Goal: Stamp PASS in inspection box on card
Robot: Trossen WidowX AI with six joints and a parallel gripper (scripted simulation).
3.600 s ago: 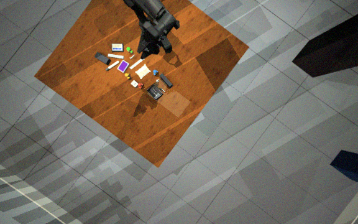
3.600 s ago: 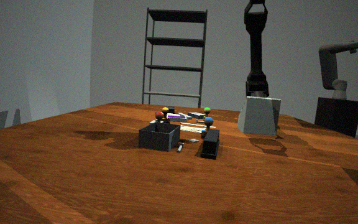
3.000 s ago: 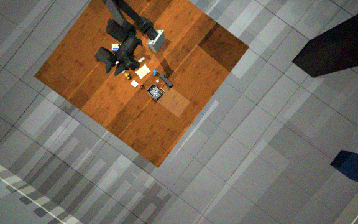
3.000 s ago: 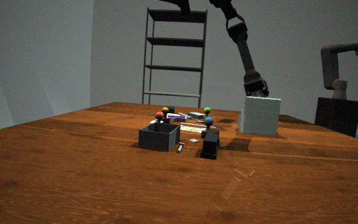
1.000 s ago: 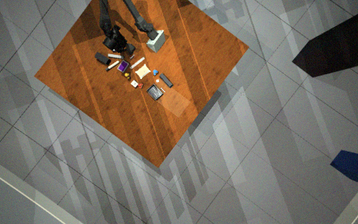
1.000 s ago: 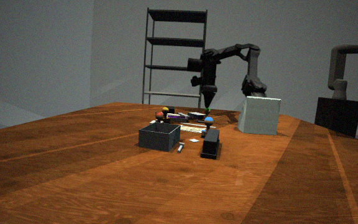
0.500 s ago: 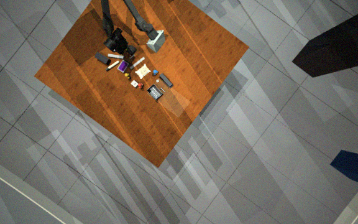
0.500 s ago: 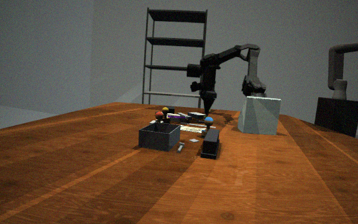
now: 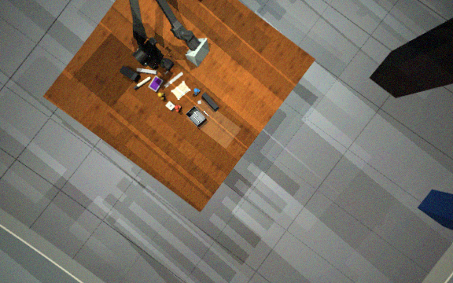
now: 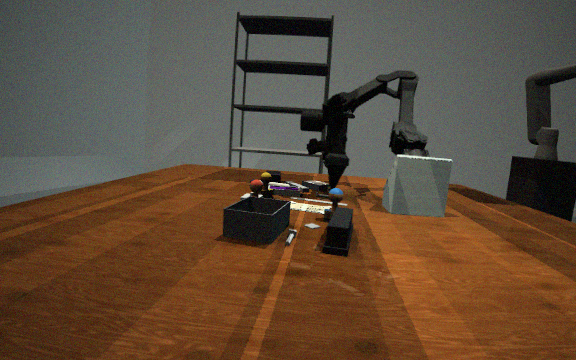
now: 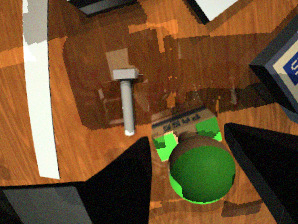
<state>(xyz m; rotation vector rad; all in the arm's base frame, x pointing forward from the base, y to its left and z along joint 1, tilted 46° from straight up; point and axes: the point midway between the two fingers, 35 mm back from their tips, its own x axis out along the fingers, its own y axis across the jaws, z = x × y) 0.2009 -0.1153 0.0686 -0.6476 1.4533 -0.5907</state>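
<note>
Right now the green-knobbed stamp is right at my gripper tip. Also, from my gripper tip: yellow-knobbed stamp 17 cm ahead, 12 cm to the left; then purple ink pad 13 cm ahead, 3 cm to the left, 2 cm below; then cream card 6 cm ahead, 18 cm to the left, 2 cm below.
</note>
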